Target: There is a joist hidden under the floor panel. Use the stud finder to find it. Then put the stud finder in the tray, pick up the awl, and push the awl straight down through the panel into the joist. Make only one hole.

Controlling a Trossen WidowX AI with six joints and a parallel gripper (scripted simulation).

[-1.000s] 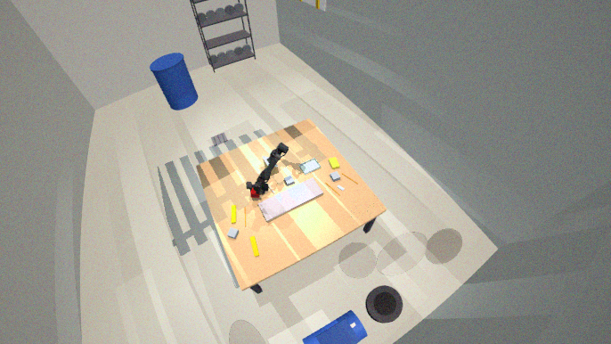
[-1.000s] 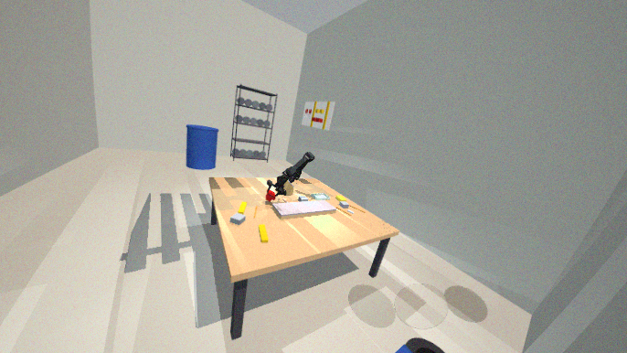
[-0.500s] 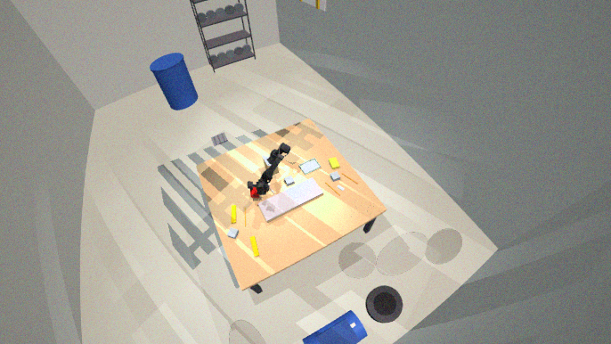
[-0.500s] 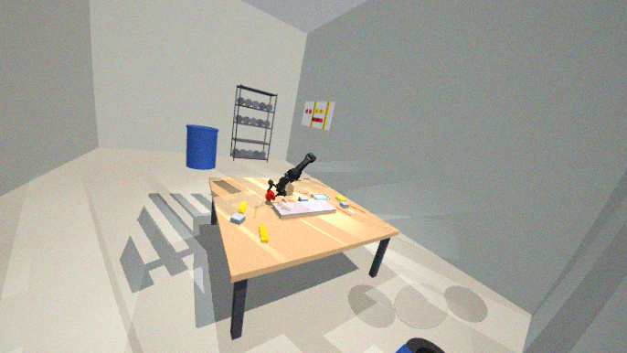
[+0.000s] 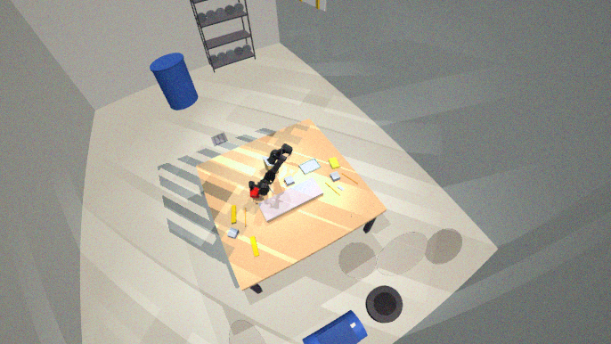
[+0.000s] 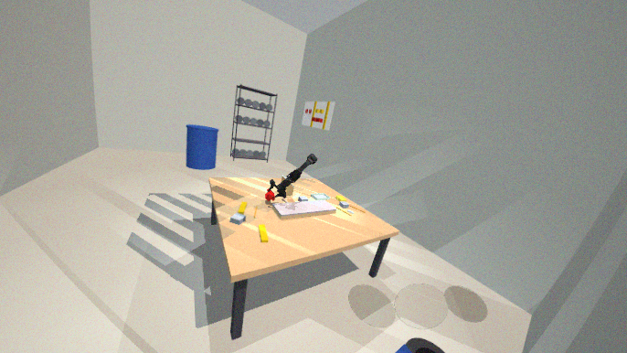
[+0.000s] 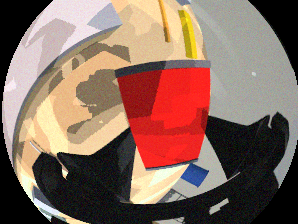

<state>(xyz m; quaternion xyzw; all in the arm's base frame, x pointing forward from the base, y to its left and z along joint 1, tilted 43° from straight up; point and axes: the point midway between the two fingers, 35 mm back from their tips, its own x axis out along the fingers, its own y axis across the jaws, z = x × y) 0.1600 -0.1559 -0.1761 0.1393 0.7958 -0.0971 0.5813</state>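
The awl lies 140 mm to the left of my gripper tip, 60 mm below it and 50 mm ahead of it. From my gripper tip the other things lie so: red stud finder: 20 mm below, 20 mm behind, 10 mm to the right; yellow block: 750 mm to the left, 130 mm ahead, 50 mm below; light blue tray: 560 mm to the left, 50 mm below, 30 mm ahead.
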